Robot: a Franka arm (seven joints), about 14 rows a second.
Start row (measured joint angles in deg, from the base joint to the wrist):
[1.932, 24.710, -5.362, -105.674, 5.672, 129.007, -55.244]
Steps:
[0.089, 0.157, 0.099, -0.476, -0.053, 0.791, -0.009]
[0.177, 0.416, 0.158, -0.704, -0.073, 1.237, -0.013]
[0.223, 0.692, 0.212, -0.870, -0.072, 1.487, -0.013]
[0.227, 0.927, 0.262, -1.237, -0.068, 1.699, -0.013]
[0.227, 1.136, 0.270, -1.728, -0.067, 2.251, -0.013]
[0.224, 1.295, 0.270, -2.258, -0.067, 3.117, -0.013]
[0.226, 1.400, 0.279, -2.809, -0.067, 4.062, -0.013]
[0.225, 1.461, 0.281, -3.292, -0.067, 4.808, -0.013]
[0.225, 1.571, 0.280, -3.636, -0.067, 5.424, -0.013]
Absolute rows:
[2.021, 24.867, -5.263, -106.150, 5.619, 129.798, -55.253]
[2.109, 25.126, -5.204, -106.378, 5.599, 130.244, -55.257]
[2.155, 25.402, -5.150, -106.544, 5.600, 130.494, -55.257]
[2.159, 25.637, -5.100, -106.911, 5.604, 130.706, -55.257]
[2.159, 25.846, -5.092, -107.402, 5.605, 131.258, -55.257]
[2.156, 26.005, -5.092, -107.932, 5.605, 132.124, -55.257]
[2.158, 26.110, -5.083, -108.483, 5.605, 133.069, -55.257]
[2.157, 26.171, -5.081, -108.966, 5.605, 133.815, -55.257]
[2.157, 26.281, -5.082, -109.310, 5.605, 134.431, -55.257]

